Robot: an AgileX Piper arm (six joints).
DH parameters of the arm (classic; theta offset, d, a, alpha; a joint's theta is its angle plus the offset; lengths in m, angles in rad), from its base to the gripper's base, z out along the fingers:
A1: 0 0.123 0 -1.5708
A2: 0.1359 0 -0.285 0
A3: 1.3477 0 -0.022 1.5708
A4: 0 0.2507 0 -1.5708
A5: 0 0 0 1.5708
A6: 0 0.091 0 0
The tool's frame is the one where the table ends.
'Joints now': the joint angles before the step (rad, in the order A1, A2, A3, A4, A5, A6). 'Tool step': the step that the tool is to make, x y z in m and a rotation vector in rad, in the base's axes. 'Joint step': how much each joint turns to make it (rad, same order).
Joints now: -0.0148, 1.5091, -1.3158, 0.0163, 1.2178, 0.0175
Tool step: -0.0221, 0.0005, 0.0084, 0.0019, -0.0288, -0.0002
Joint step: -0.0001, -0.0866, 0.0590, 0.0024, -0.0011, -0.0002
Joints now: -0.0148, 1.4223, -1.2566, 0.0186, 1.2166, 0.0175
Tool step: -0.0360, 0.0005, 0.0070, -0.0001, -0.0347, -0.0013
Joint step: -0.0002, -0.1366, 0.0999, 0.0001, 0.0020, 0.0012
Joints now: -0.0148, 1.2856, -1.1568, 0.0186, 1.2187, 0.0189
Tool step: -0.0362, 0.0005, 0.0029, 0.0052, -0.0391, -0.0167
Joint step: -0.0002, -0.1399, 0.0985, 0.0001, 0.0021, 0.0174
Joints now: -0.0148, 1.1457, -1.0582, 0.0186, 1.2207, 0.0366
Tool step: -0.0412, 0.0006, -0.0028, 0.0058, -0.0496, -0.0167
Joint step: -0.0001, -0.1659, 0.1150, 0.0000, 0.0010, 0.0179
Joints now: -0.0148, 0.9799, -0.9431, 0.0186, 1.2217, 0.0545
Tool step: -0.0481, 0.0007, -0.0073, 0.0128, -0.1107, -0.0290
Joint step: -0.0005, -0.2212, 0.1324, 0.0006, -0.0222, 0.0313
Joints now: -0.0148, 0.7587, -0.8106, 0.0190, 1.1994, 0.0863
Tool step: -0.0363, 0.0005, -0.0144, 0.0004, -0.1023, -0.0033
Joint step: -0.0011, -0.1918, 0.1147, 0.0007, -0.0253, 0.0022
